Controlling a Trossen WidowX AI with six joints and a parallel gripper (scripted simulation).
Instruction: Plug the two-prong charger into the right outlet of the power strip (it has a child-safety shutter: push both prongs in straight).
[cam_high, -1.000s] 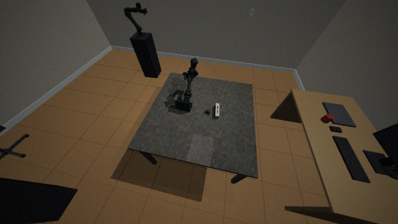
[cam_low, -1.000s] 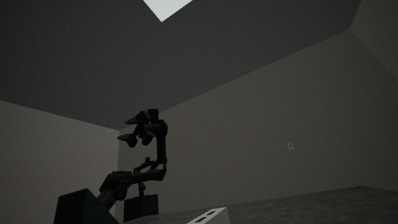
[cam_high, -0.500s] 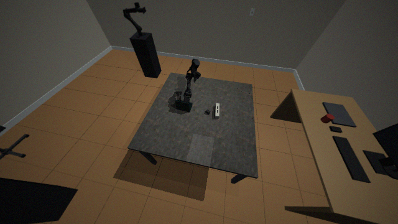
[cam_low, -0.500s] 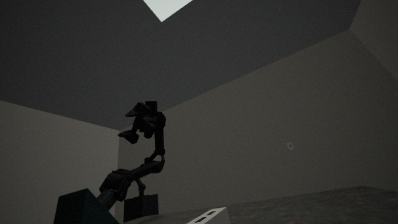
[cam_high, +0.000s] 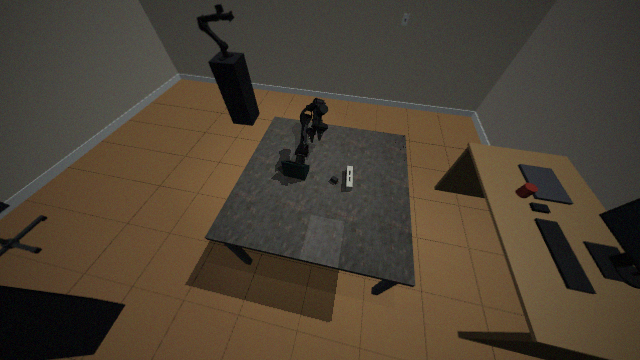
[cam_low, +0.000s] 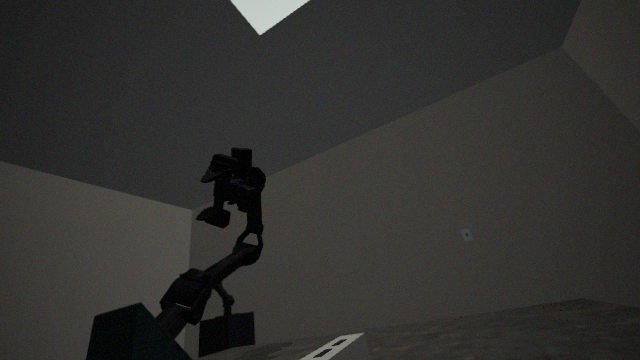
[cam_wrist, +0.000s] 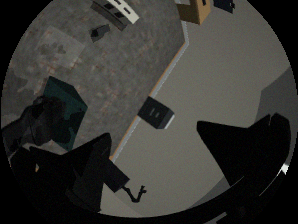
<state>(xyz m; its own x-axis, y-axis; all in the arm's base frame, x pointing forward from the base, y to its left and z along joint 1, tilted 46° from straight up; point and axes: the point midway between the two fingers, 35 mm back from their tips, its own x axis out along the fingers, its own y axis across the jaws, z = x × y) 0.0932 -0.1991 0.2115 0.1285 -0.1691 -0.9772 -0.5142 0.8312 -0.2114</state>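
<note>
Now: gripper tip 340 mm above the charger, 160 mm short of it and 40 mm to the left of it.
</note>
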